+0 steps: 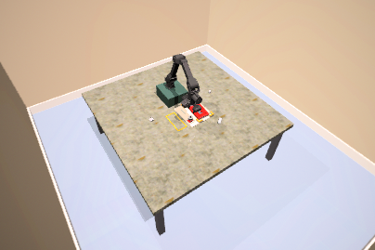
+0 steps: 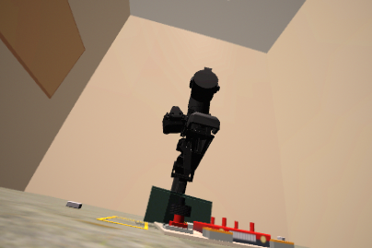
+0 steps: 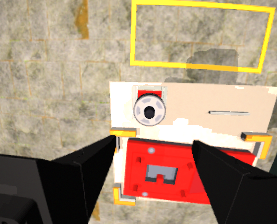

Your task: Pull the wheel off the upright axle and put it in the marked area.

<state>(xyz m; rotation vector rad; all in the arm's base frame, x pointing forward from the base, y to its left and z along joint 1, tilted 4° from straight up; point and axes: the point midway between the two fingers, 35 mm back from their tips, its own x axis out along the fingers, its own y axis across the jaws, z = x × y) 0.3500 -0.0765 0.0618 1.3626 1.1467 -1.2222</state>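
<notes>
Right now the black tyre is 70 mm below my gripper tip and 10 mm to the right of it.
</notes>
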